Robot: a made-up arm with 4 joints.
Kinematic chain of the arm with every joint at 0, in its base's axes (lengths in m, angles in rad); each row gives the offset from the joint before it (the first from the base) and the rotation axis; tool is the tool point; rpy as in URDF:
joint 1: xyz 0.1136 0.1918 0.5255 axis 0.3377 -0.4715 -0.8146
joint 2: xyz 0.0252 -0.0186 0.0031 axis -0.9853 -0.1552 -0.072
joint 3: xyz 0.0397 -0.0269 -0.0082 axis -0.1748 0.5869 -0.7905
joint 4: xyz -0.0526 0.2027 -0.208 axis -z
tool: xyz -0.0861 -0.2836 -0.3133 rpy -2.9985 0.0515 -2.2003
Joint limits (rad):
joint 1: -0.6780..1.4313
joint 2: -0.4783..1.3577
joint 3: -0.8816..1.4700
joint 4: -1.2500..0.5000
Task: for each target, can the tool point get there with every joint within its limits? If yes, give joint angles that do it. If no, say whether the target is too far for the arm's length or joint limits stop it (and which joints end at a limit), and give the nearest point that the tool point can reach.
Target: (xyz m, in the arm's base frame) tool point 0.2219 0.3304 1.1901
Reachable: no: joint limits stop it (at a limit: joint 1, joint 2, joint 3, joint 4) | nearest point 0.2879 0.6544 0.6623 | short by 0.623 m
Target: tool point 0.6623 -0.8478 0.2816
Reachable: no: too far | nearest point 0.3969 -0.3459 0.4030 | short by 0.581 m
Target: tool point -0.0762 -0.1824 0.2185
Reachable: yes | joints -0.0273 0.6905 0.8734 -0.5656
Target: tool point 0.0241 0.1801 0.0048
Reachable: yes | joints 0.7119 0.2392 1.1294 -1.0098
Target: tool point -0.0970 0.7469 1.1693
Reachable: no: too far | nearest point 0.2145 0.6871 0.6129 | short by 0.640 m
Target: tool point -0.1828 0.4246 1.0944
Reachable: no: joint limits stop it (at a limit: joint 1, joint 2, joint 3, joint 4) | nearest point -0.3823 0.3092 0.5842 | short by 0.560 m
